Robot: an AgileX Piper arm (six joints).
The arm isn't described. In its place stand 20 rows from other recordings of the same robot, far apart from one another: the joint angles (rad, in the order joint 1, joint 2, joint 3, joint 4, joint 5, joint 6), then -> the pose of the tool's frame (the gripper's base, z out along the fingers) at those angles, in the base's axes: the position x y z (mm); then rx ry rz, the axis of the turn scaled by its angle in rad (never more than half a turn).
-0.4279 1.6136 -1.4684 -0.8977 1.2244 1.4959 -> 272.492 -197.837 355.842 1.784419 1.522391 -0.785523
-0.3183 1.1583 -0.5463 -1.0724 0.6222 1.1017 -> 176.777 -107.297 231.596 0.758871 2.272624 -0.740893
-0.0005 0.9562 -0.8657 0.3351 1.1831 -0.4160 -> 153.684 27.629 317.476 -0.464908 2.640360 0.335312
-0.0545 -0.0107 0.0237 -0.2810 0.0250 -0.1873 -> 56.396 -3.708 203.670 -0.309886 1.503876 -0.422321
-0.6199 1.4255 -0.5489 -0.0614 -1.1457 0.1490 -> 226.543 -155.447 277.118 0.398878 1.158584 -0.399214
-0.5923 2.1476 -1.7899 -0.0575 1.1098 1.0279 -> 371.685 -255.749 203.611 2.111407 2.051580 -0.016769
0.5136 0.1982 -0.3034 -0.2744 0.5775 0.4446 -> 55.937 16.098 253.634 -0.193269 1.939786 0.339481
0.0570 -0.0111 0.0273 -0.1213 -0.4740 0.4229 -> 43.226 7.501 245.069 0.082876 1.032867 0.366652
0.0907 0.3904 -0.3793 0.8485 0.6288 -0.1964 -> 74.010 47.055 277.479 0.140298 1.996598 0.859464
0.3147 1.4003 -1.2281 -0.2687 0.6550 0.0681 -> 298.591 81.720 349.099 -0.440380 2.240768 -0.098731
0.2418 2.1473 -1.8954 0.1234 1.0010 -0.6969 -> 457.207 122.473 236.224 -1.175541 2.454140 0.029969
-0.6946 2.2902 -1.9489 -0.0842 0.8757 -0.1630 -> 382.131 -326.003 186.170 0.670064 2.667827 -0.352342
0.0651 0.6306 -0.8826 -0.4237 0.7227 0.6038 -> 107.831 -17.768 395.837 0.384267 1.856234 -0.029664
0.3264 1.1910 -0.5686 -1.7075 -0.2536 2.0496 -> 212.739 95.893 243.017 -0.138680 2.189031 0.650978
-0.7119 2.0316 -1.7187 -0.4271 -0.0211 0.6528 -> 377.973 -325.079 305.430 0.803188 1.599792 -0.342334
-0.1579 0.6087 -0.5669 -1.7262 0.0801 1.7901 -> 127.704 -27.618 354.744 0.230202 1.497060 -0.135570
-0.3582 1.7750 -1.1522 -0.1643 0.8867 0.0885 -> 310.523 -128.561 193.456 0.526301 2.957721 -0.231262
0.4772 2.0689 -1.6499 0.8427 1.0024 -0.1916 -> 367.011 254.211 227.536 -0.392844 2.777480 1.153801
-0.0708 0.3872 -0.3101 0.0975 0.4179 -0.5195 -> 87.173 -2.578 253.994 -0.380832 1.950886 -0.286515
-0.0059 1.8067 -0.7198 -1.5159 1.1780 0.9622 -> 272.039 -85.550 157.683 -0.206171 2.492951 -1.730170
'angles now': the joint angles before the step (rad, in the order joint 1, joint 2, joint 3, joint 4, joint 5, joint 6). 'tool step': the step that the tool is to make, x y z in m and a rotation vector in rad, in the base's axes. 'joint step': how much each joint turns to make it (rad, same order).
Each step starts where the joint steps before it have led.
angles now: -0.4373 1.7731 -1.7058 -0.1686 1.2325 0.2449
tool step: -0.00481 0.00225 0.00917 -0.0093 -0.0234 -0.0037
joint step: 0.0000 -0.0245 0.0000 0.0000 0.0000 0.0040
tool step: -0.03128 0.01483 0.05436 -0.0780 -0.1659 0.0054
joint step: 0.0000 -0.1504 0.0015 0.0001 -0.0349 0.0005
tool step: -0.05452 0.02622 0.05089 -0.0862 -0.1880 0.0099
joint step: 0.0000 -0.2173 0.0648 0.0041 -0.0551 0.0000
